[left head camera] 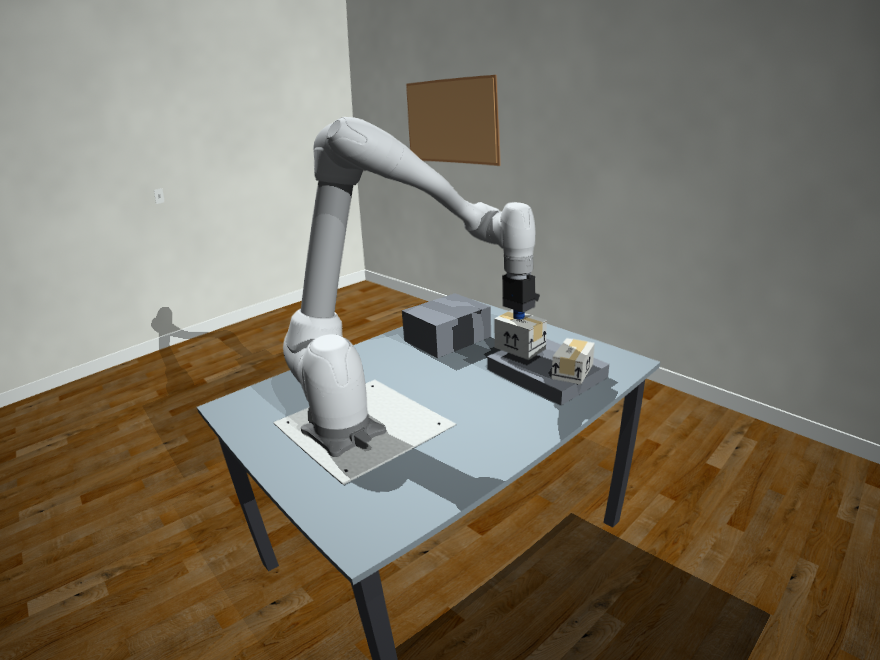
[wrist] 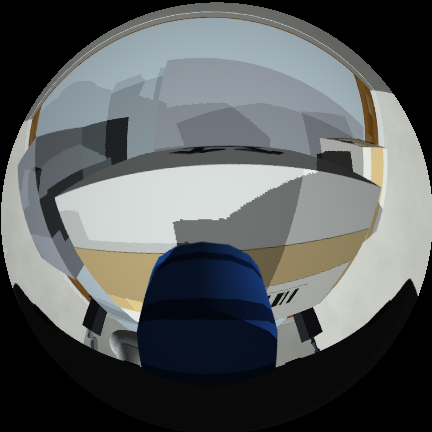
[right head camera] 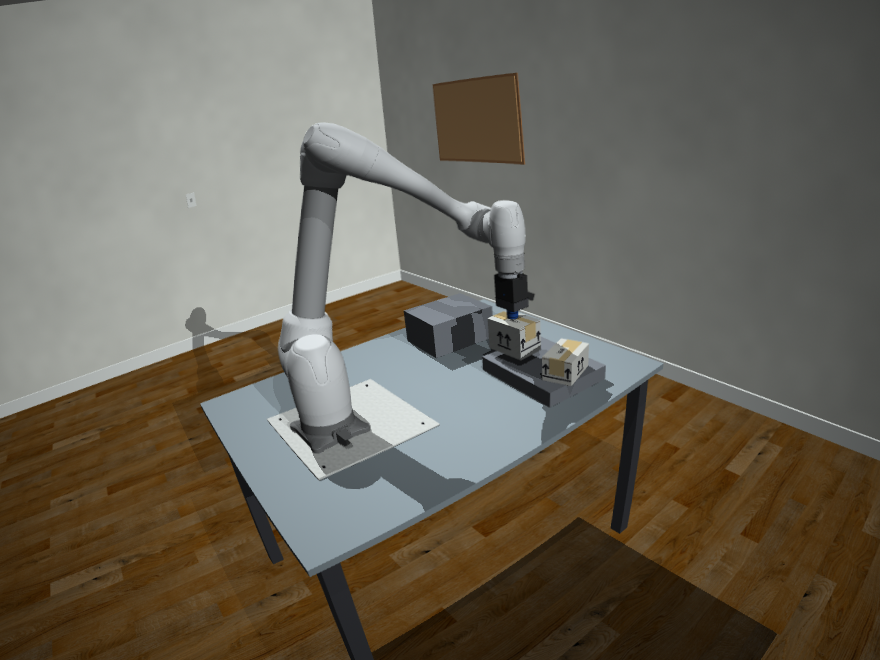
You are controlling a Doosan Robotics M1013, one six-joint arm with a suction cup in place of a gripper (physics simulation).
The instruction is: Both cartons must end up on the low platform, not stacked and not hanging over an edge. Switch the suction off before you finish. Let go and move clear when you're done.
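Frame: origin at the arm's base, x ahead, y left, z up, level; metres.
Seen in the pictures: hand at its tool point: [left head camera: 518,320] [wrist: 206,258] [right head camera: 512,320]; arm's base at its link origin: [left head camera: 342,431] [right head camera: 329,428].
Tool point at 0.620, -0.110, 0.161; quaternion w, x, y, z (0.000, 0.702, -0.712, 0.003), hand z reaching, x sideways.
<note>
Offsets run from my tool point to a thing's top centre, as dx, dy, dz. Level surfaces: height alone.
The suction cup [left head camera: 519,315] [right head camera: 513,316] [wrist: 207,300] is on the top of one white carton with tan tape {-0.008, -0.013, +0.013} [left head camera: 513,339] [right head camera: 507,338] [wrist: 117,205] and holds it. This carton hangs level a little above the far-left part of the low grey platform {+0.027, -0.103, -0.117} [left head camera: 526,380] [right head camera: 516,378] [wrist: 210,80], with a dark shadow below it. The other carton {+0.014, -0.207, -0.041} [left head camera: 572,363] [right head camera: 565,363] [wrist: 377,165] rests upright on the platform's right part, turned at an angle, near an edge. The two cartons are apart in both head views. The held carton's underside is hidden in the wrist view.
A taller grey block {+0.005, +0.340, -0.045} [left head camera: 419,334] [right head camera: 420,334] stands on the table {dz -0.165} [left head camera: 462,397] [right head camera: 454,397], left of the platform and close to the held carton. The arm's base stands on a white mounting plate [left head camera: 412,419] [right head camera: 398,419] at the near left.
</note>
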